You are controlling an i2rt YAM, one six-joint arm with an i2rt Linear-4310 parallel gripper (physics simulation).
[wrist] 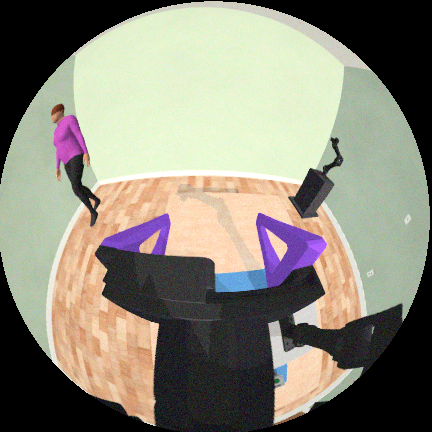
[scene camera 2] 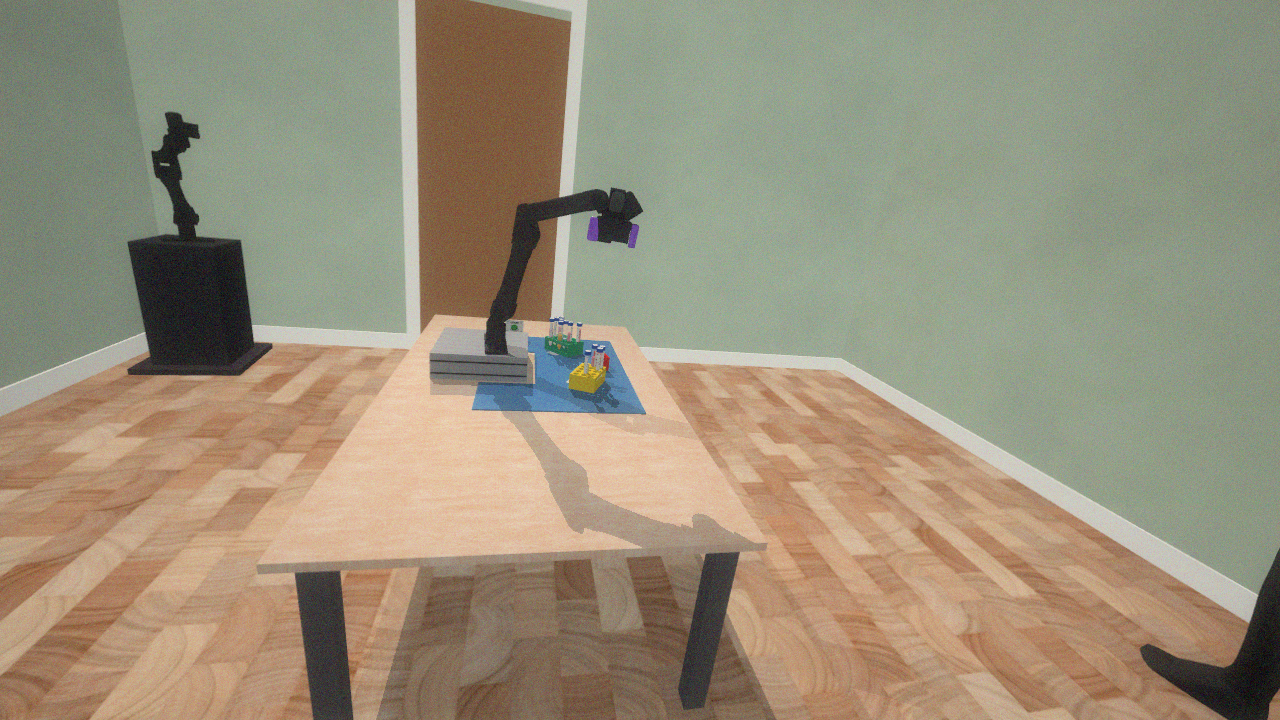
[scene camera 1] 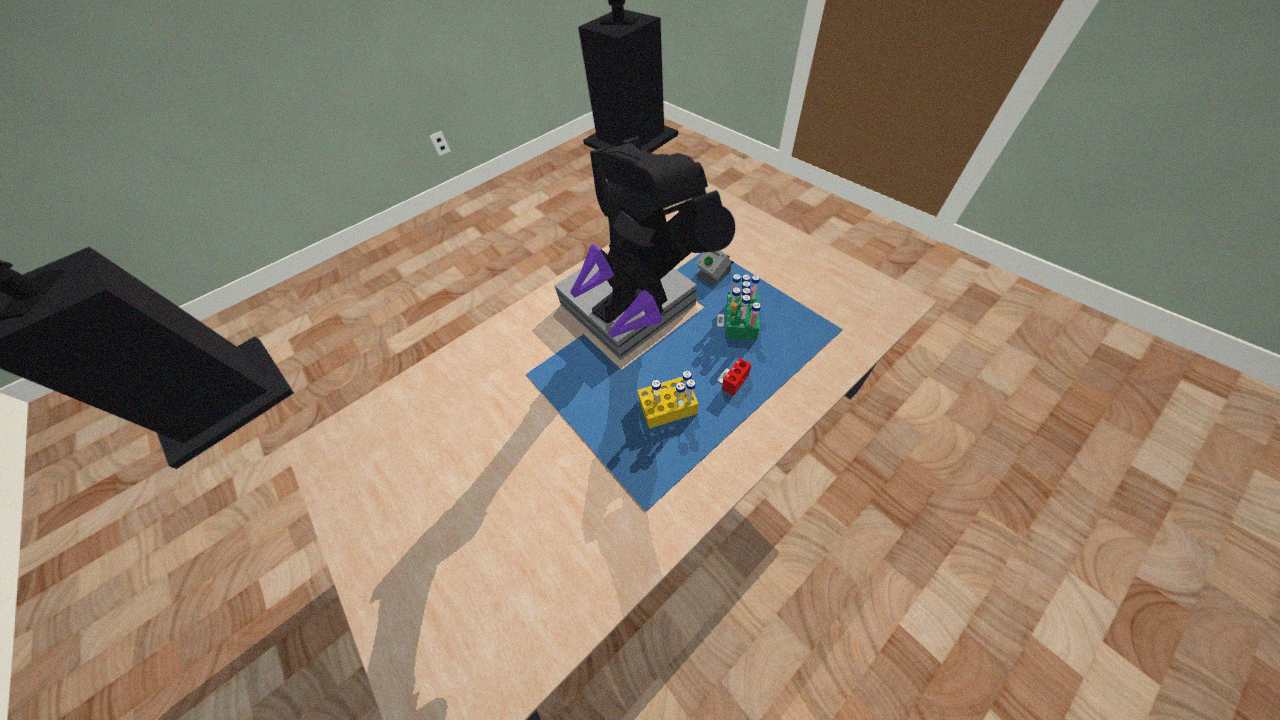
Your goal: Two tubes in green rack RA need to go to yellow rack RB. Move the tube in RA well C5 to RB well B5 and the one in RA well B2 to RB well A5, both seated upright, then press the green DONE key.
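Seen in the pictures: gripper, fingertip midpoint: [wrist: 212, 217] [scene camera 2: 614, 241] [scene camera 1: 590, 314]; arm's base, origin of the base link: [wrist: 287, 330] [scene camera 2: 495, 344] [scene camera 1: 625, 297].
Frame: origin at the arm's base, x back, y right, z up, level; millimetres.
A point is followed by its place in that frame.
The green rack RA [scene camera 1: 742, 329] @(x -304, y -138, z -36 mm) [scene camera 2: 573, 351] @(x -294, y -133, z -61 mm) holds several upright blue-capped tubes. Its well letters are too small to read. The yellow rack RB [scene camera 1: 669, 414] @(x -325, y 183, z -37 mm) [scene camera 2: 586, 381] @(x -273, y 215, z -44 mm) holds several upright capped tubes, mostly toward one end, and some of its wells are empty. The green DONE key [scene camera 1: 708, 261] @(x -83, y -270, z -12 mm) [scene camera 2: 514, 327] @(x -81, y -269, z -13 mm) [wrist: 277, 381] sits on a small grey box behind the green rack, near the arm's base. My gripper [scene camera 1: 594, 313] @(x -294, y 303, z 406 mm) [scene camera 2: 613, 242] @(x -294, y 303, z 406 mm) [wrist: 212, 217] @(x -294, y 303, z 406 mm) is open and empty, with purple fingers wide apart. It hangs high above the table, well above both racks.
A red block with wells [scene camera 1: 736, 377] [scene camera 2: 605, 362] sits between the racks on the blue mat [scene camera 1: 792, 331] @(x -395, y -251, z -80 mm) [scene camera 2: 537, 398] @(x -116, y 265, z -80 mm) [wrist: 240, 281] @(x -134, y 300, z -80 mm). The arm stands on a grey stepped base [scene camera 2: 478, 365] @(x 54, y 113, z -33 mm). A person in a magenta top [wrist: 69, 137] stands beyond the table in the wrist view.
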